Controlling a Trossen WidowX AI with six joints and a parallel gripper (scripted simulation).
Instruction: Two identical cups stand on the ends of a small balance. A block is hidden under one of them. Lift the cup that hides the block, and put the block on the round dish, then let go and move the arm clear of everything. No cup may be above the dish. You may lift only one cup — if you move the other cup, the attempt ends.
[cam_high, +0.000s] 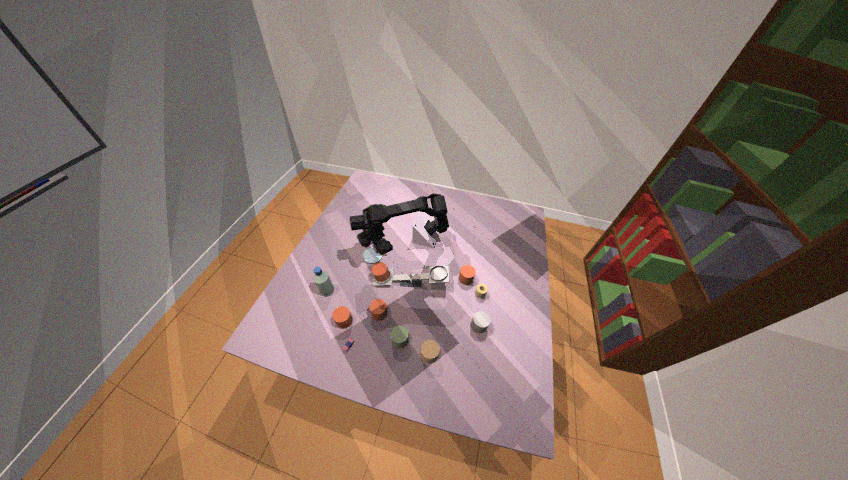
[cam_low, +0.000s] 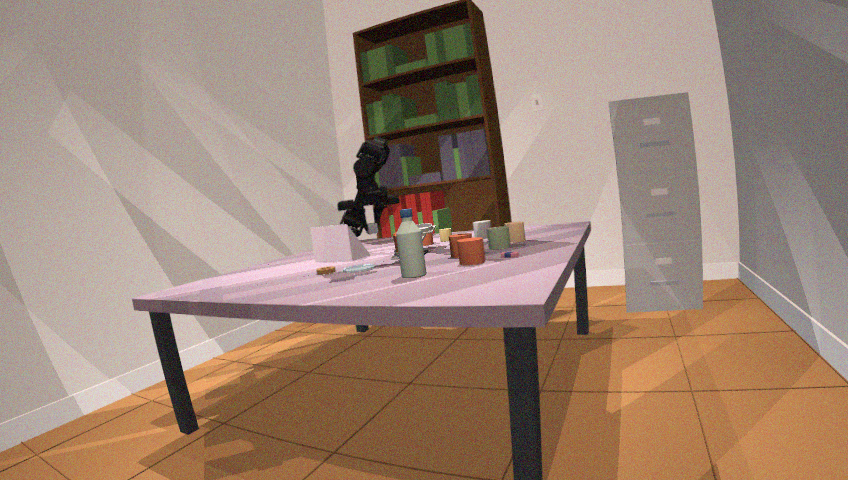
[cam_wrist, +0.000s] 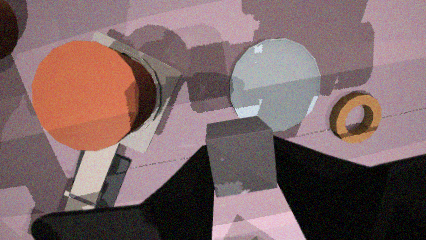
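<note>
My gripper tip is now 30 mm past the round pale blue dish, 50 mm to the left of it and 110 mm above it. Also, from my gripper tip: bottle: 240 mm ahead, 150 mm to the right; then small balance: 40 mm ahead, 190 mm to the left, 70 mm below; then grey block: 10 mm above.
</note>
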